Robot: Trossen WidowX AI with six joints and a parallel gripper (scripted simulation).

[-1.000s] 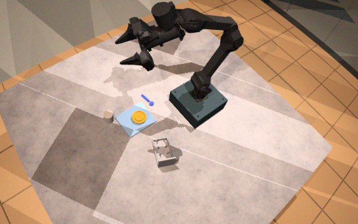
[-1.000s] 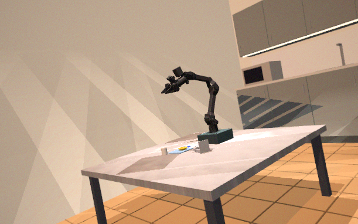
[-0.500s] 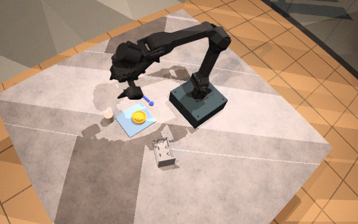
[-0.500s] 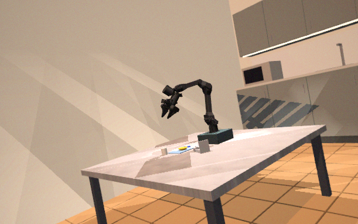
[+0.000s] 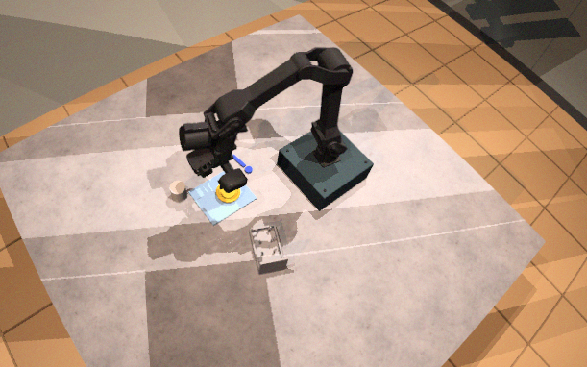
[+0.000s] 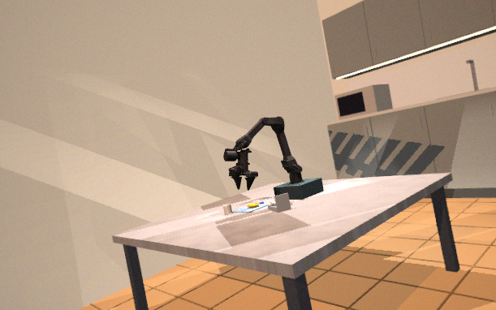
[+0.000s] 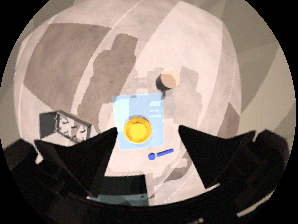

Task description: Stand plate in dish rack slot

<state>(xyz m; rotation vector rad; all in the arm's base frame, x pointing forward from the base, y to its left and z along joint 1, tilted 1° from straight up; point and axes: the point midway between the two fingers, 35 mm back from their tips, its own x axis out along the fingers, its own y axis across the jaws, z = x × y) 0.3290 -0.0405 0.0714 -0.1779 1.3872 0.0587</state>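
Now: gripper tip 90 mm above the plate, 40 mm past it and 10 mm to the right of it. Also, from my gripper tip: light blue mat: 110 mm below, 20 mm behind; then dish rack: 210 mm to the left, 90 mm below, 60 mm behind; then cream cup: 90 mm below, 90 mm ahead, 40 mm to the right.
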